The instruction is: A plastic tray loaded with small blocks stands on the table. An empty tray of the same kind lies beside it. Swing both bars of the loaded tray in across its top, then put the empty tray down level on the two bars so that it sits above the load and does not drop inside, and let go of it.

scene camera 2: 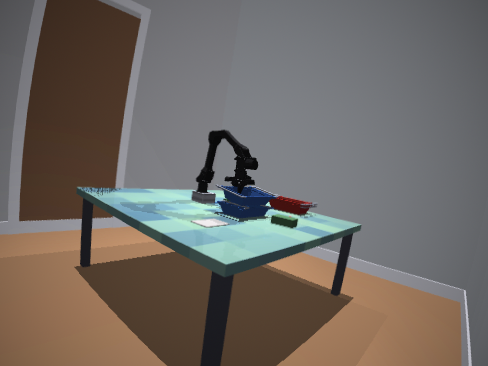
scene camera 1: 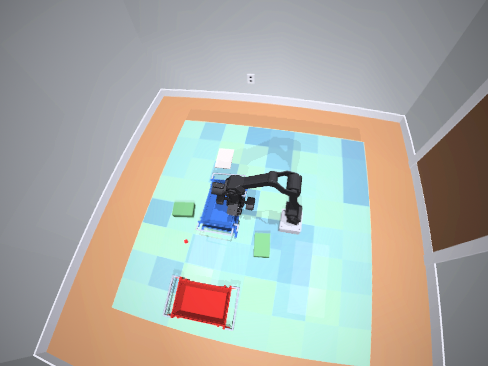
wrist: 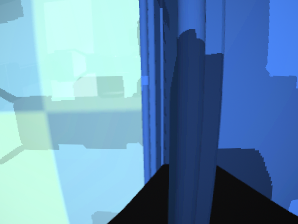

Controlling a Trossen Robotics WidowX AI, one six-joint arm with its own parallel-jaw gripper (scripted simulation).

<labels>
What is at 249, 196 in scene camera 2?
A blue tray.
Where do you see a blue tray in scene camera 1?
213, 214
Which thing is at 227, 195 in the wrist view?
The gripper.
</labels>
